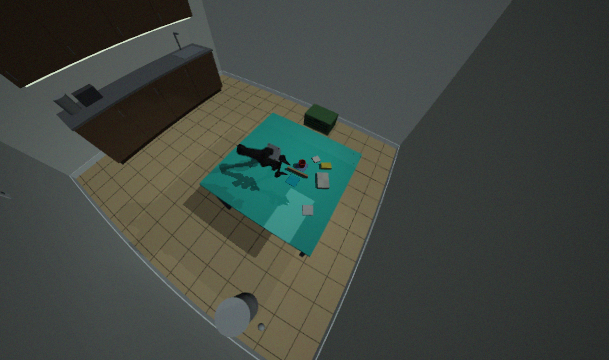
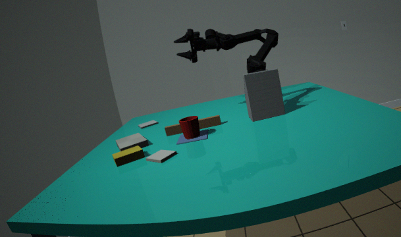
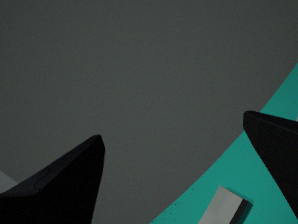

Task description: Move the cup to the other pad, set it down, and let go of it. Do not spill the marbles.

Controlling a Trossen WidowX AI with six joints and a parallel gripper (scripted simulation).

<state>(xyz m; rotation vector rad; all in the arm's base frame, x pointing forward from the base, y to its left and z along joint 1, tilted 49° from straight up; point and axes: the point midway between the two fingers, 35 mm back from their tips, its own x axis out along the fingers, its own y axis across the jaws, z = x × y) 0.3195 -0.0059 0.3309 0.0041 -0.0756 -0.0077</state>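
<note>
The red cup is 330 mm below my gripper tip and 320 mm to the left of it. Round my gripper tip: wooden bar 360 mm below, 220 mm to the left, 10 mm behind; then small grey tile 370 mm below, 250 mm ahead, 110 mm to the right; then green marble 360 mm below, 340 mm to the left.
</note>
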